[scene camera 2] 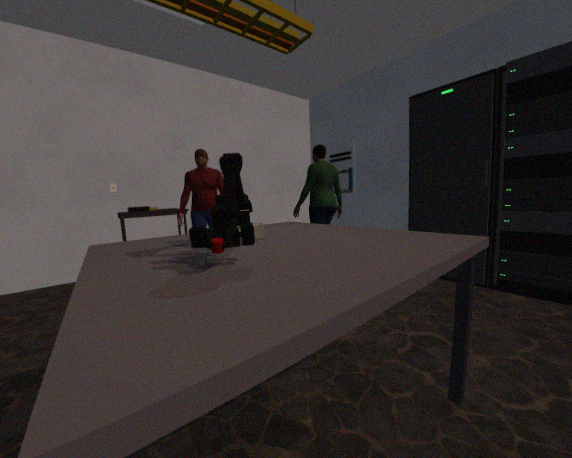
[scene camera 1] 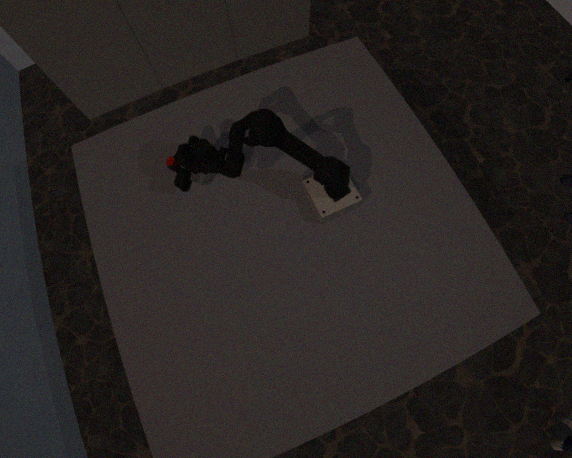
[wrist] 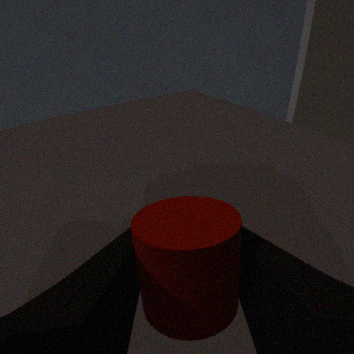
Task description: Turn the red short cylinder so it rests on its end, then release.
Labels:
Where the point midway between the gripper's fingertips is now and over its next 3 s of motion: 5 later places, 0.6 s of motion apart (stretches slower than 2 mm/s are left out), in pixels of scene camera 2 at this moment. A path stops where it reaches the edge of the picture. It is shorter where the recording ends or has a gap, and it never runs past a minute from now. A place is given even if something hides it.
The gripper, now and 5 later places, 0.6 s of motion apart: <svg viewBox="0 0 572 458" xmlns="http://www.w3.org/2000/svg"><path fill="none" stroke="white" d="M216 247L216 246L215 246L216 255L212 258L207 258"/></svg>

